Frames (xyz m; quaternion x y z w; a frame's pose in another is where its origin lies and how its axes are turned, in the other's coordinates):
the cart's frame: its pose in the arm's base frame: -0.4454 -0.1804 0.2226 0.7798 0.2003 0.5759 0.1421
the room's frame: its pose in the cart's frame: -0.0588 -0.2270 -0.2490 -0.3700 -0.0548 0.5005 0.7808
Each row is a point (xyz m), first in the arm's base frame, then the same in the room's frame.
Working: the arm's base frame: its pose in the room's frame: -0.1481 -0.5148 0.5194 -0.6881 0.4547 -0.5521 0.1222

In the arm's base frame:
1: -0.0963 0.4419 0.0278
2: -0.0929 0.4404 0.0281
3: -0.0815 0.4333 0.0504
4: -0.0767 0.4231 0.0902
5: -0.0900 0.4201 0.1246
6: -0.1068 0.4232 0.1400
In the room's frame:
1: -0.3385 -0.6968 0.1507
2: -0.3376 -0.6987 0.1538
3: -0.3150 -0.7108 0.1580
4: -0.2754 -0.7221 0.1536
5: -0.2437 -0.7218 0.1345
6: -0.2314 -0.7159 0.1160

